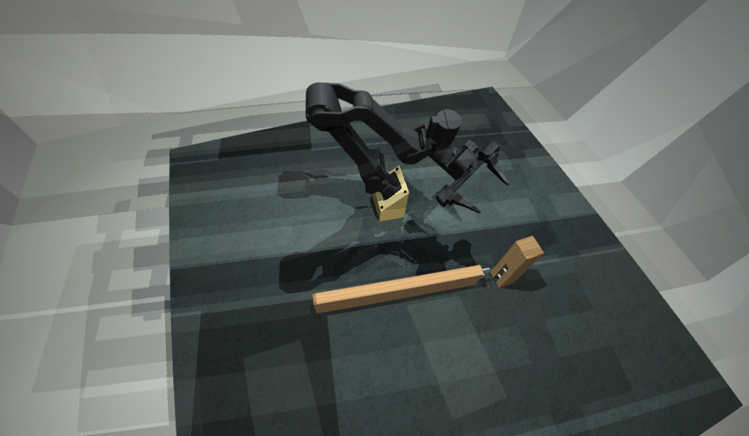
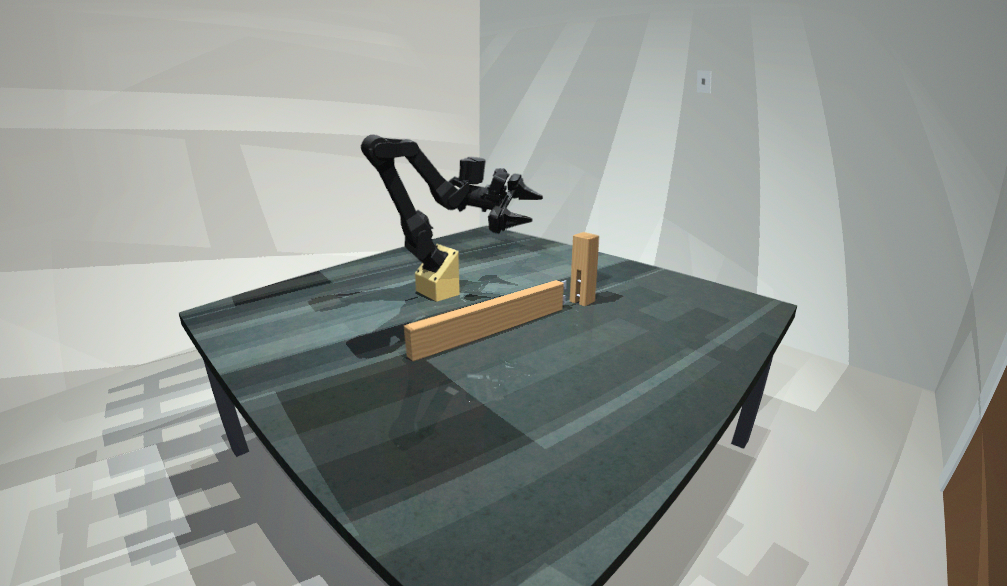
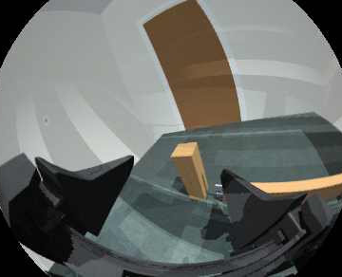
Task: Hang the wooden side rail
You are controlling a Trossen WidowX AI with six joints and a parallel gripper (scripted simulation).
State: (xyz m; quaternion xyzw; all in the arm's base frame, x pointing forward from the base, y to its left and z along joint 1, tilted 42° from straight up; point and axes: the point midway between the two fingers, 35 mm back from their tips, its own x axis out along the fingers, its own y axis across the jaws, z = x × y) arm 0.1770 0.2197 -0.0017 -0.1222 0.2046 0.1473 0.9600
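Right now the headboard post is 11 cm ahead of my gripper tip, 6 cm to the left of it and 16 cm below it.
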